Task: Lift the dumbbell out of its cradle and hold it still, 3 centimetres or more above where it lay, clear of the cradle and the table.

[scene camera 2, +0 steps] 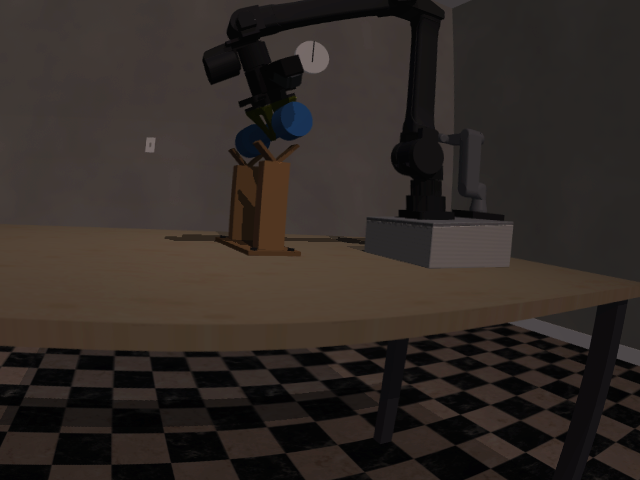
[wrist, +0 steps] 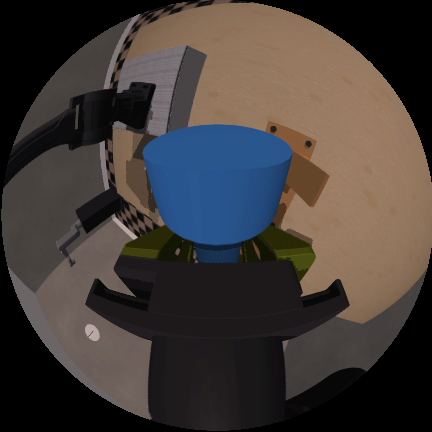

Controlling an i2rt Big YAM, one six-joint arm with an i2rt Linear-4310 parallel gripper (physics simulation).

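The blue dumbbell (scene camera 2: 292,120) (wrist: 217,185) is off level: its near head is higher than its far head in the scene view. My gripper (scene camera 2: 270,135) (wrist: 217,214) is shut on its handle, between the two heads. The wooden cradle (scene camera 2: 273,206) (wrist: 307,180) stands upright on the table, with V-shaped arms on top of two posts. The near head hangs above the front V with a small gap. The far head overlaps the tips of the rear V in the scene view; I cannot tell whether they touch. In the wrist view the near head hides part of the cradle and the fingertips.
The wooden table (scene camera 2: 155,289) (wrist: 350,115) lies under the cradle. The pale box (scene camera 2: 470,242) (wrist: 150,75) carries my arm's base, to the right of the cradle in the scene view. A grey arm (scene camera 2: 470,165) stands behind it. A round clock (scene camera 2: 312,56) (wrist: 92,332) is on the wall.
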